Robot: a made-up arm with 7 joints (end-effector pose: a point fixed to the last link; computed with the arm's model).
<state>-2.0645 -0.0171 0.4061 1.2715 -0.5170 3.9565 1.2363</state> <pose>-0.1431 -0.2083 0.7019 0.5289 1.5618 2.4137</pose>
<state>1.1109 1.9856 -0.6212 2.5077 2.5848 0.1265 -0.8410</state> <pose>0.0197 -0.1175 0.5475 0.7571 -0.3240 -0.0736</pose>
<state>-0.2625 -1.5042 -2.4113 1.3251 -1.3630 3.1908 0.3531</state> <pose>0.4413 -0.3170 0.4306 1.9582 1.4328 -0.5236</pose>
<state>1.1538 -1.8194 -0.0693 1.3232 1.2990 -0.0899 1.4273</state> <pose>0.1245 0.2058 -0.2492 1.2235 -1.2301 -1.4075</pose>
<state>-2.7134 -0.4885 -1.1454 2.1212 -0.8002 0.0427 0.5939</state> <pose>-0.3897 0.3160 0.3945 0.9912 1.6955 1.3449</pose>
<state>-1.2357 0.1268 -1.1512 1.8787 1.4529 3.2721 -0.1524</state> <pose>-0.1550 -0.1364 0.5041 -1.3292 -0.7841 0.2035</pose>
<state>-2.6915 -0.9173 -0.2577 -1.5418 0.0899 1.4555 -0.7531</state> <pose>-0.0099 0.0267 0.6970 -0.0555 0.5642 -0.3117</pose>
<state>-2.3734 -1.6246 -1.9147 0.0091 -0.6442 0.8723 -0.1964</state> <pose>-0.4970 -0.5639 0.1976 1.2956 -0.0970 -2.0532</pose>
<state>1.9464 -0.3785 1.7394 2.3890 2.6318 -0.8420 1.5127</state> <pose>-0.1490 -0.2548 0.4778 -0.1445 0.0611 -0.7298</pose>
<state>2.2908 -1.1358 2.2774 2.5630 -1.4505 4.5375 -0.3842</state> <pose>-0.2305 -0.0454 0.4647 -1.0785 1.2377 1.6643</pose>
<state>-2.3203 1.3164 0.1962 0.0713 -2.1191 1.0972 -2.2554</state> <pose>0.5931 0.4334 0.4320 -0.7361 -1.8687 -2.2995</pose>
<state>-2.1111 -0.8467 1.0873 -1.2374 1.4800 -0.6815 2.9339</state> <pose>-0.3619 -0.0904 0.8620 -0.3666 1.3507 -0.7029</pose>
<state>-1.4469 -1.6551 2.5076 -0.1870 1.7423 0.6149 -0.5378</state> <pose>0.0691 -0.7793 0.2658 1.5082 0.1420 -1.5332</pose>
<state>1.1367 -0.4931 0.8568 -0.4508 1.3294 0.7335 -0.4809</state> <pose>0.2647 0.2457 0.9632 0.1454 -0.4351 -0.3837</pose>
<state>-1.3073 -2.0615 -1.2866 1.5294 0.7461 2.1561 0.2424</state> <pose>-0.2398 -0.4232 0.1235 1.2555 -1.0948 -0.1843</pose>
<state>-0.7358 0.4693 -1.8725 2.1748 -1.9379 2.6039 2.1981</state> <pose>-0.2731 -0.1977 0.5888 -0.7037 2.2674 -1.9931</pose>
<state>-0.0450 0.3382 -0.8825 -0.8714 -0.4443 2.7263 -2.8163</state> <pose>-0.2710 0.1183 0.6154 -1.1784 -1.8973 -1.1553</pose>
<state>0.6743 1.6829 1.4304 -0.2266 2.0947 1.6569 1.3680</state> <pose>-0.5657 -0.3980 0.2205 -0.9106 -1.8605 1.8871</pose>
